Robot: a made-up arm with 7 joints.
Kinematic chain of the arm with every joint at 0, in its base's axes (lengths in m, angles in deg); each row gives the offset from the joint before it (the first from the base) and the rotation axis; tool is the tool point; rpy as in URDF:
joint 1: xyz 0 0 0.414 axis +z
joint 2: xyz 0 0 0 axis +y
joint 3: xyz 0 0 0.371 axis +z
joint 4: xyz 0.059 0 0 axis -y
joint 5: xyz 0.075 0 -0.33 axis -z
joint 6: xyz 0 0 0 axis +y
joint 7: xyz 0.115 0 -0.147 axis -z
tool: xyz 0 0 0 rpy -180 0 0
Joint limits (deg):
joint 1: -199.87..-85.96
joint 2: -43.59..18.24
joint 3: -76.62..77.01
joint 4: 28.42..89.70
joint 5: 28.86..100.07
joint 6: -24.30..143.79
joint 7: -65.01..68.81
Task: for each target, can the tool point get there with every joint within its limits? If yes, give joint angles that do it. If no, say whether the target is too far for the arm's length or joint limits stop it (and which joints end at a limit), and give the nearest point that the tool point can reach.
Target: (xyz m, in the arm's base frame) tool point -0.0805 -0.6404 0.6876
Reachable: yes | joints -118.34 12.11 23.42 84.64 38.69 39.46 32.35
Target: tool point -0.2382 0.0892 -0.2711
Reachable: no: joint limits stop it (at a limit: joint 1, joint 2, joint 4, joint 5) | nearest point -0.2804 0.1036 0.2508 | short by 0.524 m
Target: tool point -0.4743 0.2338 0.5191
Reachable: yes | joints -173.81 3.42 -32.85 54.44 34.58 38.06 -6.44
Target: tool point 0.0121 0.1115 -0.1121
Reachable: no: joint limits stop it (at a limit: joint 1, joint 2, joint 4, joint 5) | nearest point -0.1528 0.2052 0.2766 | short by 0.432 m
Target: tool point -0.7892 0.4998 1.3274
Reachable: no: too far | nearest point -0.4637 0.2936 0.9506 | short by 0.539 m
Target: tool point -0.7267 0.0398 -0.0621
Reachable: no: joint limits stop it (at a limit: joint 2, joint 5) | nearest point -0.4681 0.0256 0.3155 | short by 0.458 m
